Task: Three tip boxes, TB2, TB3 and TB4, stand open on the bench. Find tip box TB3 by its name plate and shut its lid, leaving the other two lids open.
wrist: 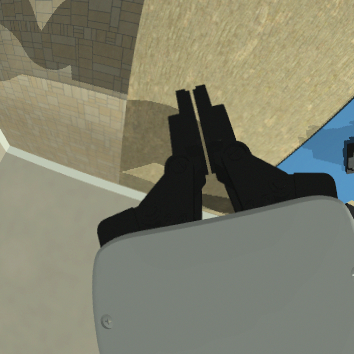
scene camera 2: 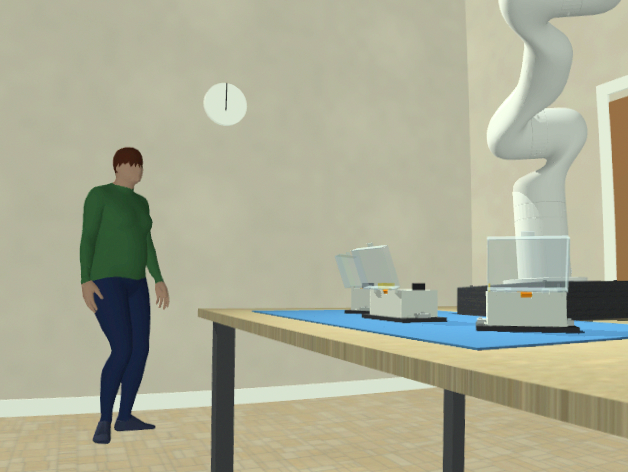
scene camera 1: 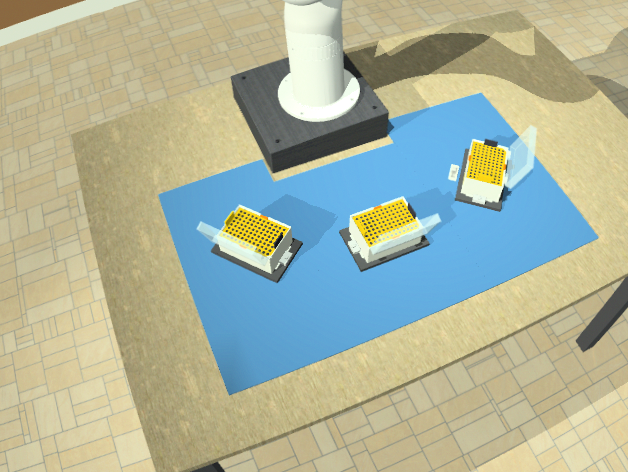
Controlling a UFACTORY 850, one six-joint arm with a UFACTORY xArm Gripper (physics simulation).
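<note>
Three white tip boxes with yellow racks stand on dark bases. The left box (scene camera 1: pixel 256 230) (scene camera 2: pixel 359 300), the middle box (scene camera 1: pixel 385 223) (scene camera 2: pixel 419 304) and the right box (scene camera 1: pixel 485 167) (scene camera 2: pixel 526 310) all have raised clear lids. The left lid (scene camera 1: pixel 207 232), the middle lid (scene camera 1: pixel 431 223) and the right lid (scene camera 1: pixel 522 157) (scene camera 2: pixel 527 263) stand open. No name plate is readable, so I cannot tell which box is TB3. My gripper (wrist: pixel 194 105) is shut and empty, high above the bench and away from the boxes; it does not show in the scene views.
A blue mat (scene camera 1: pixel 324 324) (scene camera 2: pixel 436 334) (wrist: pixel 325 167) lies under the boxes on the bench (scene camera 1: pixel 116 243). A small white piece (scene camera 1: pixel 453 172) lies beside the right box. The black robot base (scene camera 1: pixel 329 131) stands behind the mat. A person (scene camera 2: pixel 119 233) stands beyond the bench.
</note>
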